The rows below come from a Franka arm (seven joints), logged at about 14 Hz.
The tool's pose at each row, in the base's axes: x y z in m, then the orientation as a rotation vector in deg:
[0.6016 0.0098 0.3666 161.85 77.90 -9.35]
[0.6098 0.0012 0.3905 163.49 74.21 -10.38]
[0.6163 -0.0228 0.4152 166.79 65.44 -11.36]
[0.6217 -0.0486 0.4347 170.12 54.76 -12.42]
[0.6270 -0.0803 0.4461 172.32 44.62 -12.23]
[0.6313 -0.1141 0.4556 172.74 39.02 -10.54]
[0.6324 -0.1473 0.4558 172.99 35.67 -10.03]
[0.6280 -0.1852 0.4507 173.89 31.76 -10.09]
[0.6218 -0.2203 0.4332 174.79 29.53 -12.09]
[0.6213 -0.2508 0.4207 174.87 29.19 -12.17]
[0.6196 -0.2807 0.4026 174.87 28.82 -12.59]
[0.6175 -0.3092 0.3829 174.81 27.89 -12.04]
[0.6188 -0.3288 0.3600 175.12 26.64 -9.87]
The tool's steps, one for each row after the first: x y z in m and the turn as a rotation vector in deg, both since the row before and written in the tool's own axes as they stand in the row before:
[-0.0039 0.0107 -0.0241 0.39 -0.55 2.57]
[-0.0164 0.0196 -0.0240 0.30 -0.59 5.98]
[-0.0159 0.0219 -0.0186 0.34 -0.66 7.15]
[-0.0157 0.0285 -0.0102 -0.26 -0.06 6.67]
[-0.0139 0.0316 -0.0079 -1.00 0.77 3.64]
[-0.0132 0.0304 0.0020 -0.41 0.18 2.18]
[-0.0182 0.0329 0.0084 0.30 -0.05 2.58]
[-0.0159 0.0301 0.0205 0.93 -1.16 1.45]
[-0.0086 0.0284 0.0143 0.05 -0.05 0.22]
[-0.0086 0.0274 0.0200 0.03 -0.28 0.23]
[-0.0081 0.0260 0.0216 -0.25 0.30 0.61]
[-0.0016 0.0185 0.0238 -0.18 1.37 0.86]

